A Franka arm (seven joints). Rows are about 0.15 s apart.
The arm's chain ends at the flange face. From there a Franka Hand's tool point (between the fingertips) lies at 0.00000 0.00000 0.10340 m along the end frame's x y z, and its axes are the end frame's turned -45 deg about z.
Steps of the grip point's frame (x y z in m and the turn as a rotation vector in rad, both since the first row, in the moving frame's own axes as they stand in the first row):
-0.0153, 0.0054, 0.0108, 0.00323, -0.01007, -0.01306
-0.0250, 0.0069, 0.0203, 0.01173, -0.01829, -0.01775
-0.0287, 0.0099, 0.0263, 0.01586, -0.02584, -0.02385
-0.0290, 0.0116, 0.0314, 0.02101, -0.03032, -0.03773
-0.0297, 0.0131, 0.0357, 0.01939, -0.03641, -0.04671
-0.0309, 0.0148, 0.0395, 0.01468, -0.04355, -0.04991
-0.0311, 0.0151, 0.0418, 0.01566, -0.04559, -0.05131
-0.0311, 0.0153, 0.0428, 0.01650, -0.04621, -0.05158
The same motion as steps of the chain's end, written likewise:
-0.0060, 0.0141, 0.0108, -0.00484, -0.00940, -0.01306
-0.0106, 0.0221, 0.0203, -0.00464, -0.02123, -0.01775
-0.0103, 0.0265, 0.0263, -0.00706, -0.02949, -0.02385
-0.0086, 0.0280, 0.0315, -0.00658, -0.03630, -0.03773
-0.0077, 0.0289, 0.0358, -0.01203, -0.03946, -0.04671
-0.0072, 0.0301, 0.0396, -0.02041, -0.04117, -0.04991
-0.0069, 0.0304, 0.0419, -0.02116, -0.04331, -0.05131
-0.0066, 0.0305, 0.0429, -0.02101, -0.04434, -0.05158

